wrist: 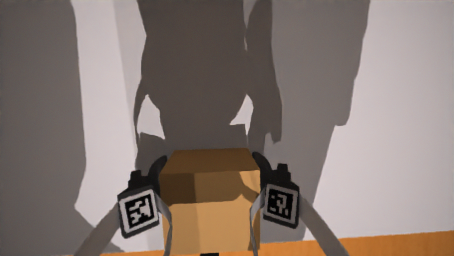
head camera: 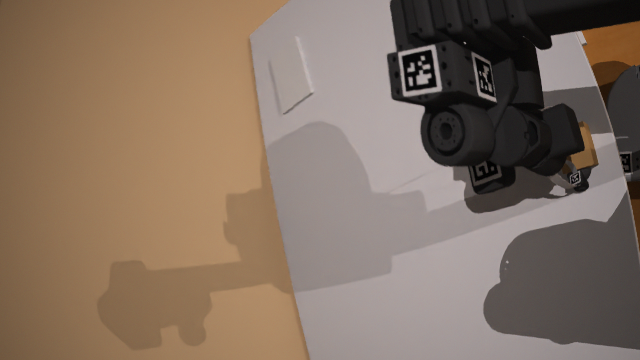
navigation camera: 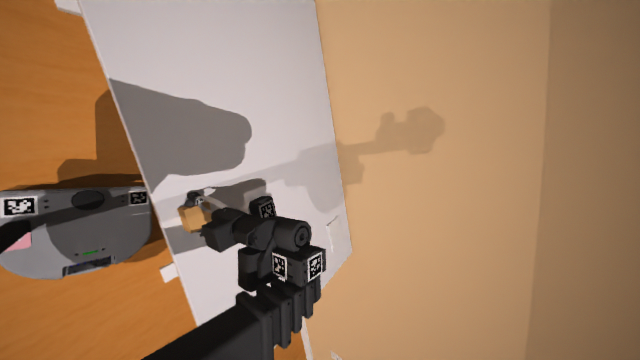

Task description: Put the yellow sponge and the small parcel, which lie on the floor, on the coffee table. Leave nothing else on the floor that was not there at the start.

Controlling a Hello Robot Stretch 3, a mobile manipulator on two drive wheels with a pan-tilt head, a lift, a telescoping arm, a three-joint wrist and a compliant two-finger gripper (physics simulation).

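Places are measured from the robot's base along level axes (x ahead, y left, z up), in metres.
Pixels of known places: gripper, between the fingertips: (wrist: 210, 172) (navigation camera: 195, 213); robot's base, origin of its link: (navigation camera: 88, 199).
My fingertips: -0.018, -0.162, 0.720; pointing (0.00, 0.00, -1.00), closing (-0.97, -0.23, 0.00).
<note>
Ahead of a thing's pixels: the offset from my fingertips to its middle, as dx, dy, dz. Level surfaces: height alone.
The small parcel, a light brown box @(-0.003, +0.006, +0.025) (head camera: 589, 145) (navigation camera: 193, 218) (wrist: 212, 225), is between the two fingers of my gripper (head camera: 581, 157) (navigation camera: 194, 207) (wrist: 210, 172), which is shut on it. Gripper and parcel are over the white coffee table @(dz +0.000) (head camera: 350, 320) (navigation camera: 250, 60) (wrist: 410, 100), close to its long edge on the side of my base. The parcel looks upright. Whether its underside touches the table top or hangs a little above it, I cannot tell. The yellow sponge does not show in these views.
A flat white rectangular piece @(-0.207, -0.619, +0.005) (head camera: 292, 75) (navigation camera: 335, 234) lies near the table's far corner, by the tan wall (head camera: 125, 150) (navigation camera: 440, 225). My base (head camera: 625, 105) (navigation camera: 120, 225) stands close against the near table edge. A white table foot (navigation camera: 169, 272) sticks out over the orange wood floor @(dz -0.720) (navigation camera: 125, 310).
</note>
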